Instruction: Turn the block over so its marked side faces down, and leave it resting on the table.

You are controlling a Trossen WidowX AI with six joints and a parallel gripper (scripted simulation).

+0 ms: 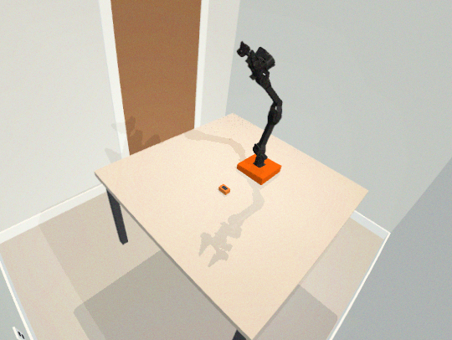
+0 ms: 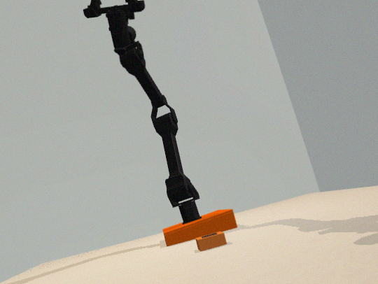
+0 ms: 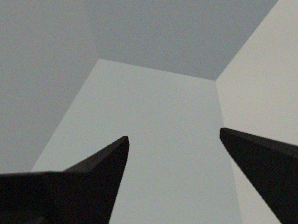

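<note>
Right now the block is 79 cm below my gripper tip, 11 cm ahead of it and 10 cm to the left of it.
</note>
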